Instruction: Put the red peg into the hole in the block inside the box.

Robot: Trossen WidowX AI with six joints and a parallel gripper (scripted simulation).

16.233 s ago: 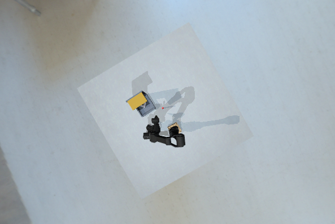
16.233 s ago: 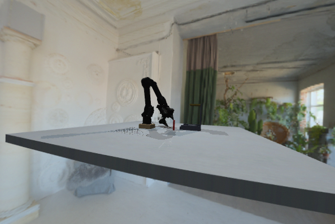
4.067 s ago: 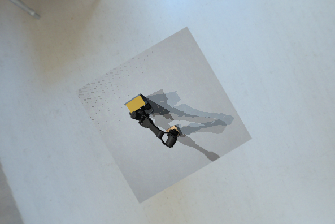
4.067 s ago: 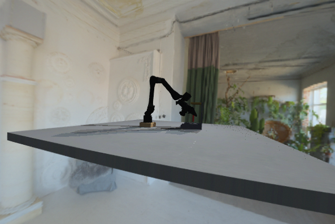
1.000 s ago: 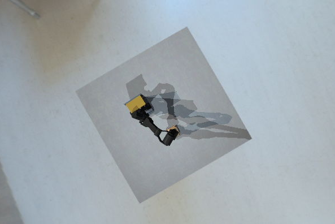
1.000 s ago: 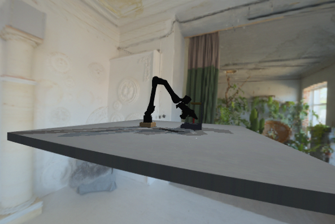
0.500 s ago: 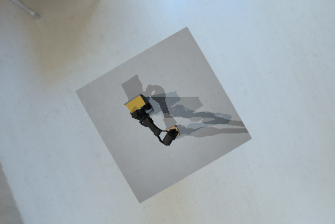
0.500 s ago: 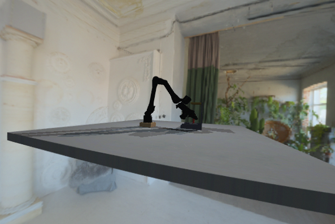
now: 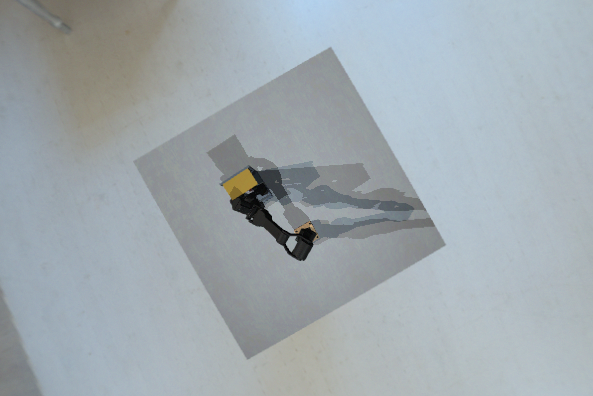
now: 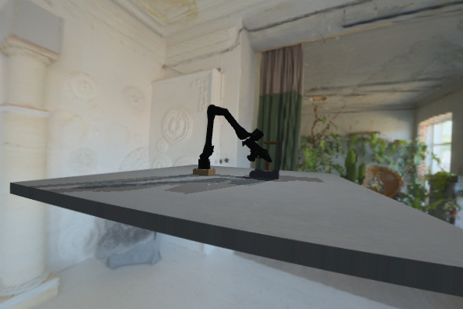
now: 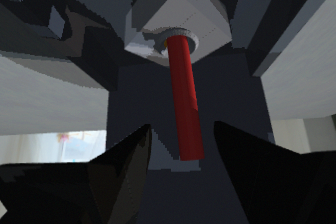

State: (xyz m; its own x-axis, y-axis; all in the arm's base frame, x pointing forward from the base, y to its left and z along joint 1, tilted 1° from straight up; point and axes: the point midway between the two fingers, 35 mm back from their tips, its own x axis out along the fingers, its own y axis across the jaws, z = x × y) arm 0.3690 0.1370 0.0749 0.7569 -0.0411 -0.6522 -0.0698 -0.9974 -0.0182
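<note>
The red peg lies 2 cm behind my gripper tip and 2 cm below it. Also, from my gripper tip: yellow roof: 12 cm above; then back wall: 5 cm ahead, 2 cm above.
</note>
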